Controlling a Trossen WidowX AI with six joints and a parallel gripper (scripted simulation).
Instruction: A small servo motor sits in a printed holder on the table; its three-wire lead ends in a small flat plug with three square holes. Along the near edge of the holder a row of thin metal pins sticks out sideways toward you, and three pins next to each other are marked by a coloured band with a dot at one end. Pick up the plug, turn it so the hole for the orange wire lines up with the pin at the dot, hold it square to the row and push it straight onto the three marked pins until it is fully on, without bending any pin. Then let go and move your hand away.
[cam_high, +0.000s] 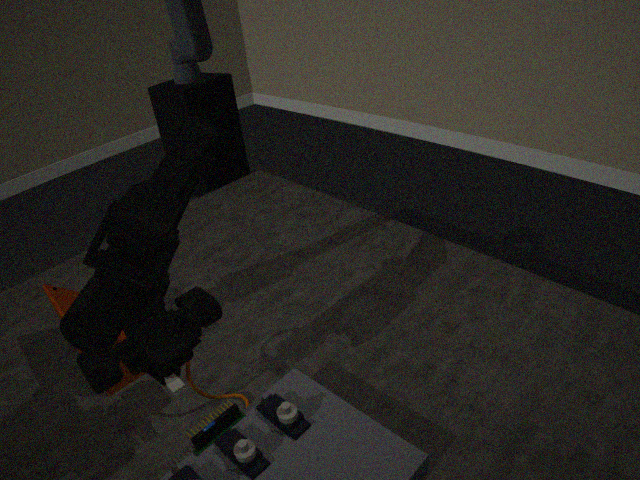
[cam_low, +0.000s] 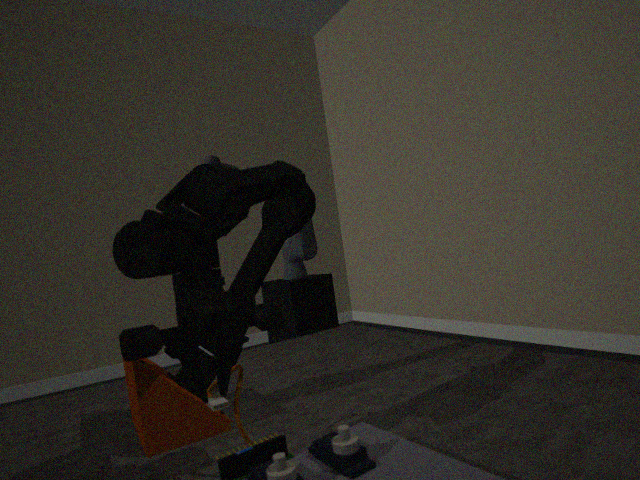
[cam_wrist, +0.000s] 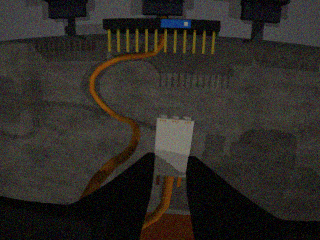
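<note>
The blue band lies 8 cm ahead of my gripper tip, 4 cm below it and 1 cm to the right of it. The rest, counted from my gripper tip: servo 13 cm ahead, 6 cm below; grey holder plate 24 cm ahead, 8 cm below, 1 cm to the right; black header 8 cm ahead, 5 cm below.
</note>
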